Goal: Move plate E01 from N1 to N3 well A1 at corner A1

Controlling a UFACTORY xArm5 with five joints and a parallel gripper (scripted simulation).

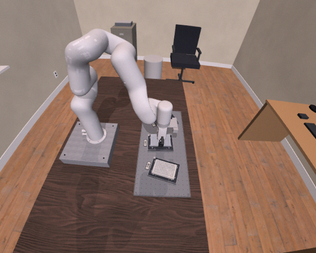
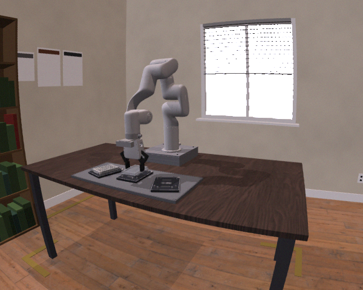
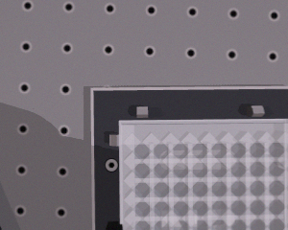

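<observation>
Now: the nest frame 4 cm below my hand. Round my hand: nest N1 (3 cm ahead, 20 cm to the left, 4 cm below).
</observation>
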